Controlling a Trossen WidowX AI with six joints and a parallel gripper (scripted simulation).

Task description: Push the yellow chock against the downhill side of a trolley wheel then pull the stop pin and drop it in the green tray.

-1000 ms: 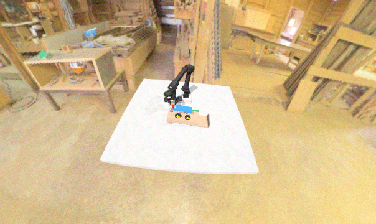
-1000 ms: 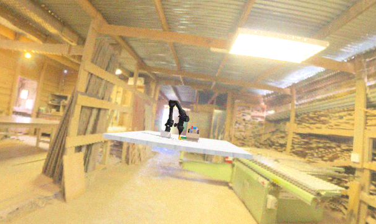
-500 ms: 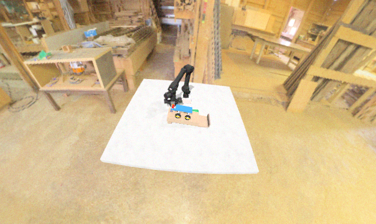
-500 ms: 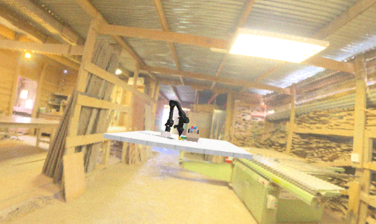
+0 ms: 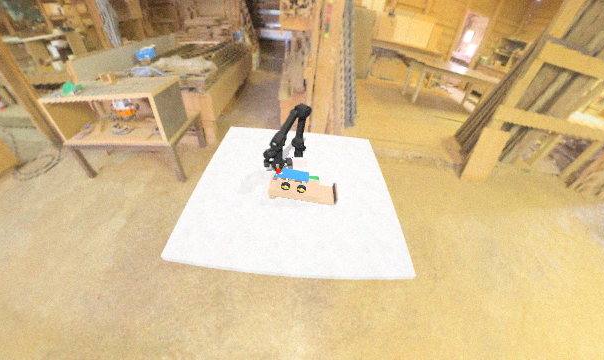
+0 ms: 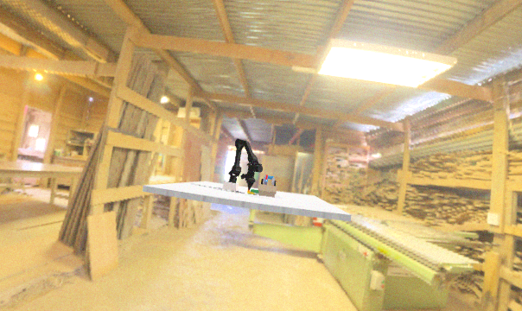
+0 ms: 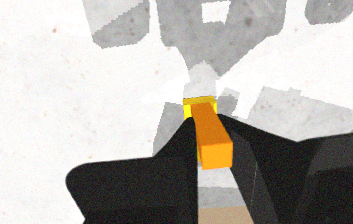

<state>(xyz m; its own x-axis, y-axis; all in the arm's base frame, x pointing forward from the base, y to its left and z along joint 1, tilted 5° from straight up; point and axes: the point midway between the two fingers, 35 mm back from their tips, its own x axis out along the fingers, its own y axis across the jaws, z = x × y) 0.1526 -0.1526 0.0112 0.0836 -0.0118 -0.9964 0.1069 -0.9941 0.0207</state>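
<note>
Right now my gripper tip is 170 mm short of the blue trolley, 90 mm to the right of it and 90 mm below it. Also, from my gripper tip: red-headed stop pin (130 mm ahead, 10 mm to the right, 100 mm above); ramp (170 mm ahead, 100 mm to the left, 20 mm above); yellow chock (20 mm ahead, 10 mm below).
</note>
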